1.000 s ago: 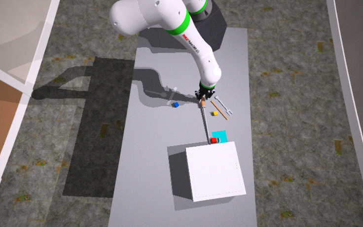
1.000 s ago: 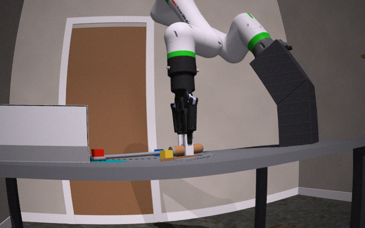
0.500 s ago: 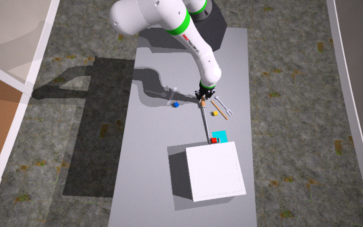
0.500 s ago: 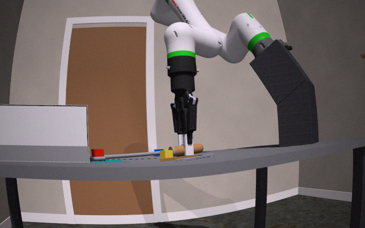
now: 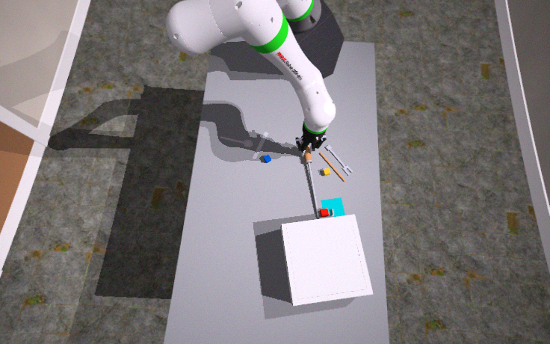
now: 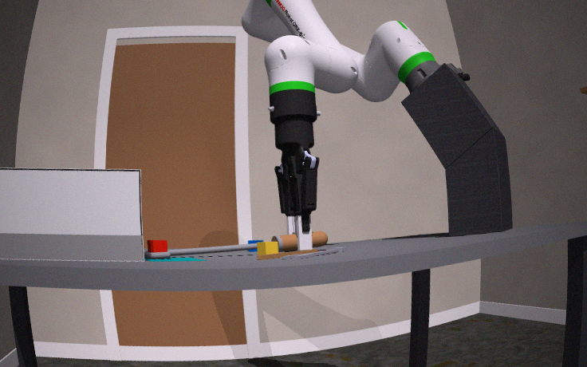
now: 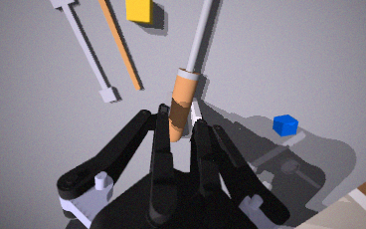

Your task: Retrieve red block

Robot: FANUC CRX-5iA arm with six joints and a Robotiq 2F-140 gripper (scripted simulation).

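Now: the orange stick 120 mm to the left of my hand, 60 mm ahead of it and 30 mm below it. Also, from my hand: long grey hook tool 120 mm ahead, 60 mm to the left, 20 mm below; then yellow block 90 mm to the left, 90 mm ahead, 30 mm below; then grey fork tool 150 mm to the left, 30 mm below, 20 mm ahead.
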